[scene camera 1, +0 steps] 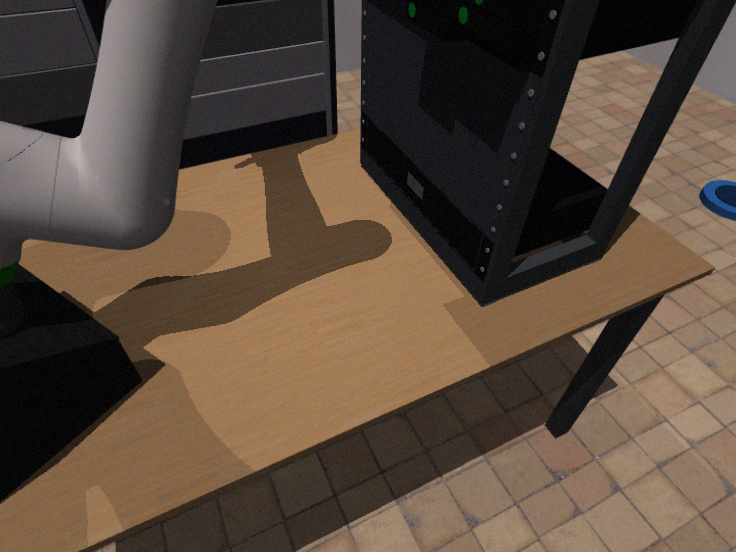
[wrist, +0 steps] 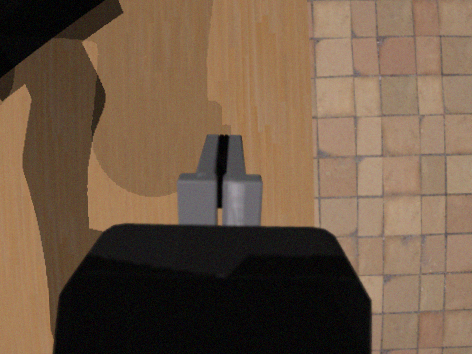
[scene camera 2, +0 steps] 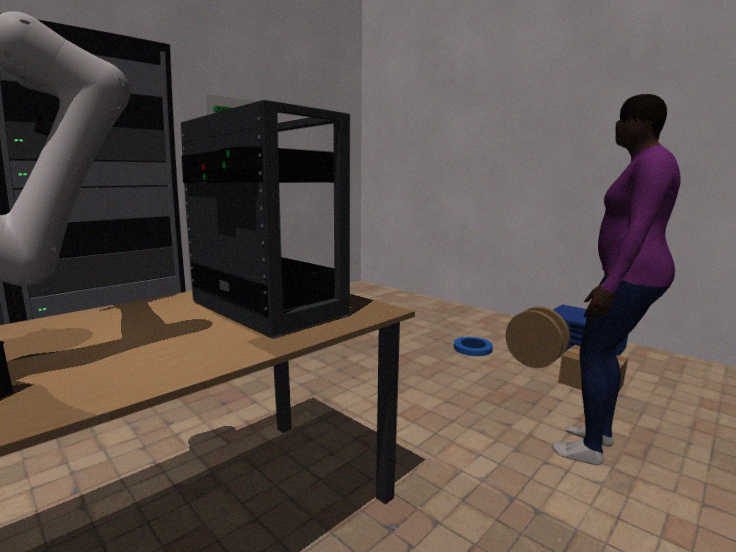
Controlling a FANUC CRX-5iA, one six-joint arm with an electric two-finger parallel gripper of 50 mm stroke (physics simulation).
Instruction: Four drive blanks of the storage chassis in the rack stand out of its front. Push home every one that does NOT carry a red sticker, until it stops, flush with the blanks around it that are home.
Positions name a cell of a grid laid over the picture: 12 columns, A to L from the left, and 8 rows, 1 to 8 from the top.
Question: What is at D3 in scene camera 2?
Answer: A rack.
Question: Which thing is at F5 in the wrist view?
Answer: My gripper.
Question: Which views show the rack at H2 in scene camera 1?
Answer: Scene camera 1 and scene camera 2 only.
